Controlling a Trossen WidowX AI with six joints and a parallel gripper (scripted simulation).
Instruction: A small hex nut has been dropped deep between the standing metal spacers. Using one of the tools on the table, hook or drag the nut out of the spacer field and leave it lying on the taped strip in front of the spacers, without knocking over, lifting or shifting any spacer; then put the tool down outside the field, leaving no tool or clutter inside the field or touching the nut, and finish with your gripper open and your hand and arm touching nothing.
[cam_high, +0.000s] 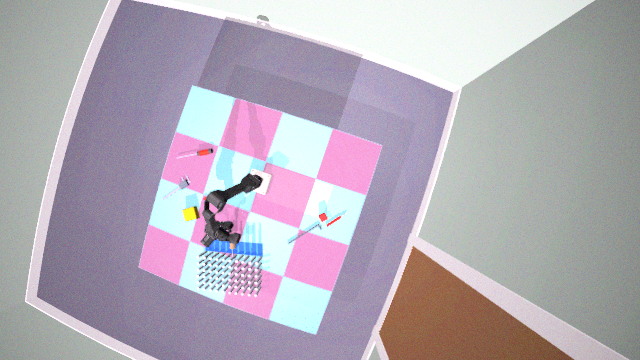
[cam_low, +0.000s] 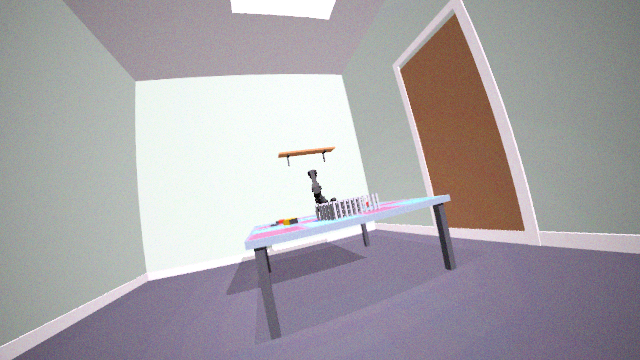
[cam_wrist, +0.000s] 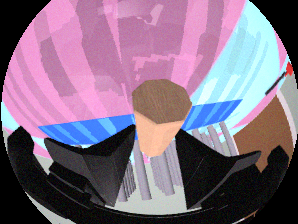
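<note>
The blue taped strip is 4 cm ahead of my gripper tip, 3 cm below it and 1 cm to the left of it. From my gripper tip the other things lie so: yellow block 32 cm to the right, 2 cm behind; then small red cube 28 cm to the right, 15 cm behind, 2 cm below.
</note>
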